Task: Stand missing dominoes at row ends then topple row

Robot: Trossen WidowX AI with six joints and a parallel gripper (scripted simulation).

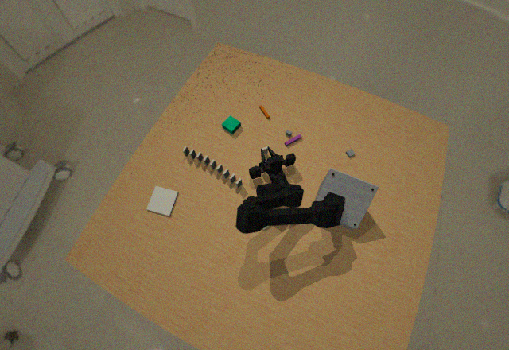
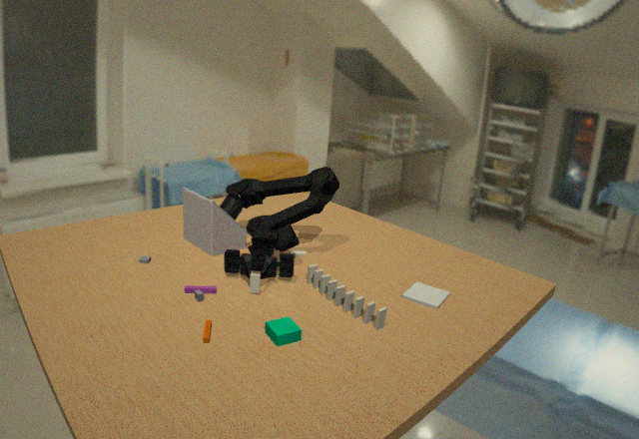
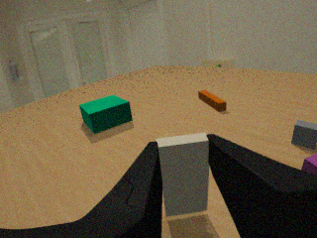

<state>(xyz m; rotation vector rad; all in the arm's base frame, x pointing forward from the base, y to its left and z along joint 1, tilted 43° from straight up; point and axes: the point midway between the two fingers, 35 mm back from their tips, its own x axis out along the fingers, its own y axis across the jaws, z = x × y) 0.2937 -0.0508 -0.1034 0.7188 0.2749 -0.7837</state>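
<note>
The purple bar lies 100 mm to the right of my gripper tip, 90 mm behind it and 40 mm below it. The rest, counted from my gripper tip: orange bar (200 mm to the right, 80 mm ahead, 50 mm below); then flat white tile (350 mm to the left, 300 mm ahead, 50 mm below); then green block (180 mm ahead, 70 mm to the right, 40 mm below).
</note>
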